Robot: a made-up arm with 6 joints.
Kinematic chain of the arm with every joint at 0, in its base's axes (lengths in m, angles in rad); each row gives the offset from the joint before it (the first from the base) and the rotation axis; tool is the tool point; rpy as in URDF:
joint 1: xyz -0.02 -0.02 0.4 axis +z
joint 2: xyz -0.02 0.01 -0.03 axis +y
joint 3: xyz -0.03 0 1.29 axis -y
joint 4: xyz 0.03 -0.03 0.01 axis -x
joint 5: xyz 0.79 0.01 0 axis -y
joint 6: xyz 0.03 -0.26 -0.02 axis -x
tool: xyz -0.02 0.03 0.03 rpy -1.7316 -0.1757 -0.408
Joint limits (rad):
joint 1: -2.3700..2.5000
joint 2: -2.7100..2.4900
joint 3: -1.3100..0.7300
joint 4: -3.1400..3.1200
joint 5: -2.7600..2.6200
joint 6: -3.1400..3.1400
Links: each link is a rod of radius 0.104 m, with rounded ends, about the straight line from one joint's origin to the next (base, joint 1, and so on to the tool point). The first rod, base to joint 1, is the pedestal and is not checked.
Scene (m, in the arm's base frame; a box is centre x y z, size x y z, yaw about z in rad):
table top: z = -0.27
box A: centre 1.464 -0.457 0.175 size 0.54 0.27 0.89 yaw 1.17
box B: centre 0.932 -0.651 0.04 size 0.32 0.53 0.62 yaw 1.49
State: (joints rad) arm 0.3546 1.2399 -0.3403 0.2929 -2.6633 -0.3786
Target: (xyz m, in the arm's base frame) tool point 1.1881 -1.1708 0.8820
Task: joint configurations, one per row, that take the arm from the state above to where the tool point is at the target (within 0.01 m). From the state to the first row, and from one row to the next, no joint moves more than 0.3 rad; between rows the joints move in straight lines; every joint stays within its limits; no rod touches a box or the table.
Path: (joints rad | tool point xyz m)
1: 0.2437 0.9663 -0.0738 0.0788 -2.6186 -0.3180 | 1.4442 0.0846 0.4243
2: 0.1328 0.6927 0.1928 -0.1352 -2.5740 -0.2573 | 1.4809 -0.0656 0.9534
3: 0.0218 0.4191 0.4593 -0.3493 -2.5293 -0.1967 | 1.2855 -0.2181 1.5090
4: -0.1903 0.5579 0.3930 -0.0951 -2.5715 -0.2686 | 1.3493 -0.5344 1.3147
5: -0.4024 0.6967 0.3266 0.1591 -2.6136 -0.3405 | 1.3160 -0.8626 1.1062
6: -0.6146 0.8355 0.2603 0.4132 -2.6557 -0.4124 | 1.1881 -1.1708 0.8819

